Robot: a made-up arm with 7 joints.
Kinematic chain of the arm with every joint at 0, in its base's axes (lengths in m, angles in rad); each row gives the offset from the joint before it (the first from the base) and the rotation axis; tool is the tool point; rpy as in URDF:
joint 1: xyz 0 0 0.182 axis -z
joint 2: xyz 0 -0.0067 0.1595 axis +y
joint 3: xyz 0 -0.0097 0.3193 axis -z
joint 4: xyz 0 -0.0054 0.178 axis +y
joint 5: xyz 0 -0.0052 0.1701 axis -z
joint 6: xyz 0 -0.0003 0.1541 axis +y
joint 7: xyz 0 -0.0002 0.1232 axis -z
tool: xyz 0 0 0 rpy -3.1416 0 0
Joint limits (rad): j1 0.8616..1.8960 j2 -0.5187..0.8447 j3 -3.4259..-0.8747 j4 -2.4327..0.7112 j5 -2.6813..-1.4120 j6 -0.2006..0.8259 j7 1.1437..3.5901
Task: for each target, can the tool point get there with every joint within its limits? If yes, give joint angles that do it. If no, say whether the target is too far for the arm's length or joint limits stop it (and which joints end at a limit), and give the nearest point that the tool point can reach.
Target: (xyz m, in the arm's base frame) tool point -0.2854 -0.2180 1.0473
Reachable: yes | joints 1.3398 0.5024 -1.0888 -0.9447 -2.4482 0.7384 3.3660
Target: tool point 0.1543 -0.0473 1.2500
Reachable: yes | joints 1.4148 0.0712 -1.4297 0.3923 -1.9300 0.2393 1.8583
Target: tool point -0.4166 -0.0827 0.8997
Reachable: yes | joints 1.2835 -0.3330 -2.0175 -1.4049 -2.0617 0.5249 2.6994
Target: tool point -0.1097 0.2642 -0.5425
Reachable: no: joint limits stop it (at a limit: joint 2, joint 3, joint 4) | nearest point -0.1141 0.2749 0.3734 | short by 0.916 m
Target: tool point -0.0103 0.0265 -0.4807
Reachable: no: joint limits stop it (at a limit: joint 1, joint 2, joint 4, joint 5) | nearest point -0.1075 -0.2651 0.2356 | short by 0.779 m
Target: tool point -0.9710 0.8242 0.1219
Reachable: no: too far | nearest point -0.4442 0.3770 0.5696 | short by 0.823 m
